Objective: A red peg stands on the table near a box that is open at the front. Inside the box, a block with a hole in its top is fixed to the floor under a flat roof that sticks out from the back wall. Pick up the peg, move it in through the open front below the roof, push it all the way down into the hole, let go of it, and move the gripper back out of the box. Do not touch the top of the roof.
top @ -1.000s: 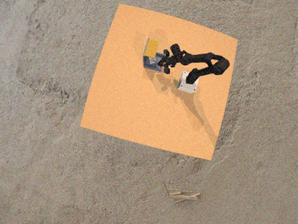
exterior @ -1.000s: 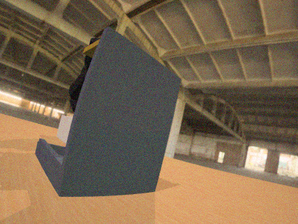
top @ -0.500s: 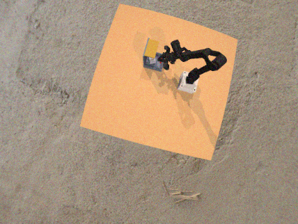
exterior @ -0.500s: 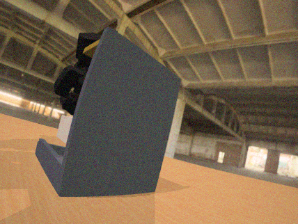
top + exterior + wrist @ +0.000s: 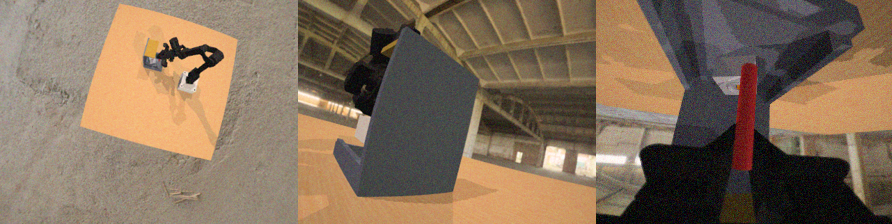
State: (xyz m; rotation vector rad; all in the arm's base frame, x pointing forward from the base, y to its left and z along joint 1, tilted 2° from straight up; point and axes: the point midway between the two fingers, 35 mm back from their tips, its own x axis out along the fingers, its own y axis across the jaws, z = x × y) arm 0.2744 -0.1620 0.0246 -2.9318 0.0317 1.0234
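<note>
Right now the blue wall is 9 cm ahead of my gripper tip and 2 cm to the right of it. Round my gripper tip: red peg: 3 cm behind, 1 cm below; yellow roof: 10 cm above, 4 cm ahead, 2 cm to the right.
</note>
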